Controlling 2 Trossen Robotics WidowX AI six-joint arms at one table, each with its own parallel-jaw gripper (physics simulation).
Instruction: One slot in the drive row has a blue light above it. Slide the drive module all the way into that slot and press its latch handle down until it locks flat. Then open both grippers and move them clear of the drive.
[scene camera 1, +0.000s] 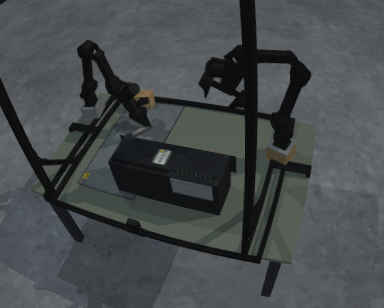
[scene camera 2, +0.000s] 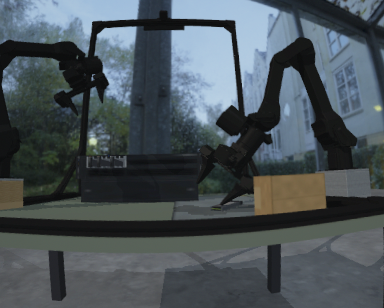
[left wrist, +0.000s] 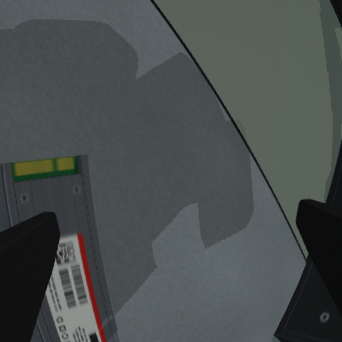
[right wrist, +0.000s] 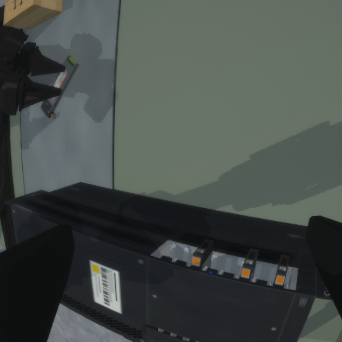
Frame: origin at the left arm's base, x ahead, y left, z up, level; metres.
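Seen in the pictures: left gripper, fingertip midpoint: (scene camera 1: 148, 126) (scene camera 2: 208, 193) (left wrist: 180, 220) (right wrist: 62, 79); right gripper, fingertip midpoint: (scene camera 1: 216, 102) (scene camera 2: 89, 109) (right wrist: 194, 234); left arm's base, origin of the base link: (scene camera 1: 91, 102) (scene camera 2: 341, 170); right arm's base, origin of the base link: (scene camera 1: 282, 143).
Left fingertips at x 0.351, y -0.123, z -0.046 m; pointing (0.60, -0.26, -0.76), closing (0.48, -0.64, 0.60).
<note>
Pixels of each thing's middle, then the offset from my left fingertips to it. "spot": a spot on its surface instead. Level surfaces: height alone.
- drive module, body centre: (left wrist: 86, 312) (right wrist: 59, 88) (scene camera 2: 225, 205) (scene camera 1: 139, 132) dx -0.050, dy -0.005, dz -0.034 m
- grey mat, its level: dz -0.039 m
- black drive chassis, body centre: (right wrist: 152, 266) (scene camera 1: 169, 174) (scene camera 2: 141, 178) dx +0.176, dy -0.313, dz +0.047 m
- wooden block, body centre: (scene camera 2: 290, 196) (right wrist: 31, 6) (scene camera 1: 141, 99) dx -0.096, dy +0.200, dz +0.001 m
- chassis corner, surface spot: (left wrist: 310, 305) spot: dx +0.011, dy -0.207, dz -0.015 m
The drive module (scene camera 1: 137, 132) (left wrist: 50, 192) (right wrist: 55, 100) lies flat on the grey mat (scene camera 1: 107, 150) (right wrist: 70, 160), label up, with its gold connector showing. My left gripper (scene camera 2: 209, 195) (left wrist: 180, 220) is open and empty, low over the mat; in the left wrist view one finger overlaps the module and the other is far to the right. The black drive chassis (scene camera 1: 135, 175) (scene camera 2: 140, 180) (right wrist: 220, 302) stands on the table. A blue light (right wrist: 210, 272) shows on its drive row, between the first and second orange-tipped latches from the left. My right gripper (scene camera 1: 219, 101) (scene camera 2: 89, 108) (right wrist: 194, 234) is open and empty, high above the table.
A wooden block (scene camera 1: 145, 99) (scene camera 2: 290, 194) (right wrist: 35, 10) stands by the left arm's base, near the mat. Black frame posts (scene camera 1: 248, 150) rise from the table edge. The chassis corner (left wrist: 310, 305) is close beside the left gripper's right-hand finger in the left wrist view.
</note>
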